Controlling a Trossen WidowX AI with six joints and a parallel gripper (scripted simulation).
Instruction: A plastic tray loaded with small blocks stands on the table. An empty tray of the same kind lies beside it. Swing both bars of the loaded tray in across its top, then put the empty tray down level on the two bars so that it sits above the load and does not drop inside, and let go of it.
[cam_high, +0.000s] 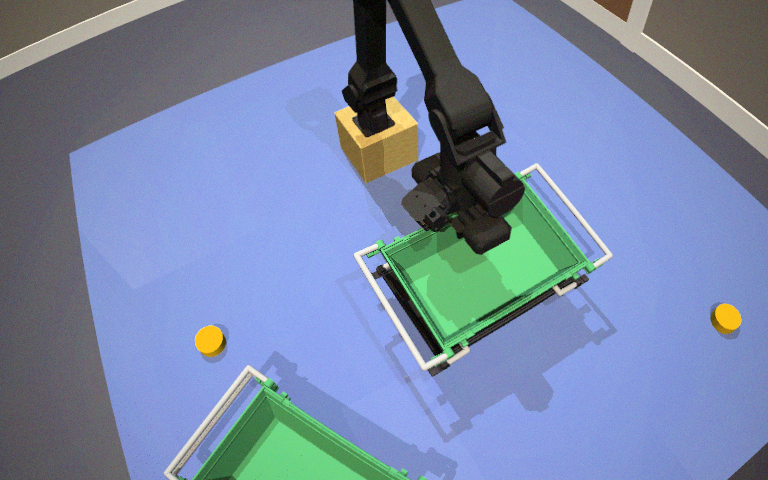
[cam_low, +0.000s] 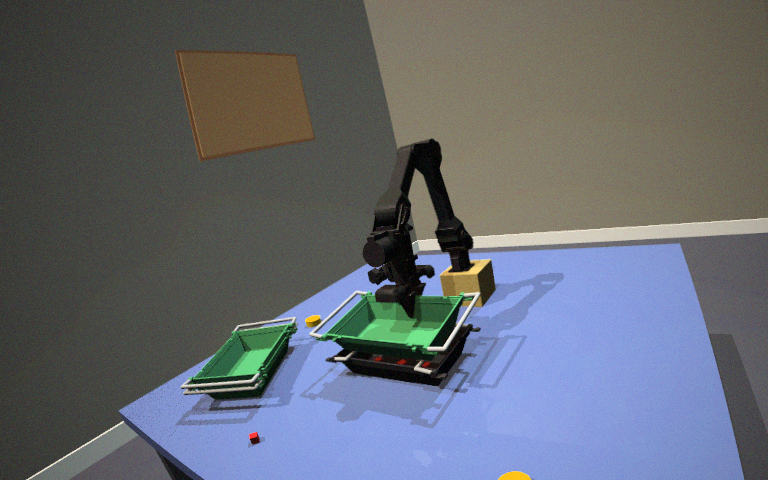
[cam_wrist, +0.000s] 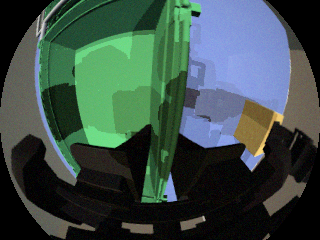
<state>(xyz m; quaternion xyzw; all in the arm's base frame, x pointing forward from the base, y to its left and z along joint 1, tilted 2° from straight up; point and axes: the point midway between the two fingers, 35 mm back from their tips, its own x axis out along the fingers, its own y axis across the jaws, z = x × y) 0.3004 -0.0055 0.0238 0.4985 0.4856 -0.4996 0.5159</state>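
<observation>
Now: the green tray 80 mm ahead of my gripper tip and 20 mm above it. Also, from my gripper tip: red block: 420 mm ahead, 150 mm to the right, 90 mm below.
</observation>
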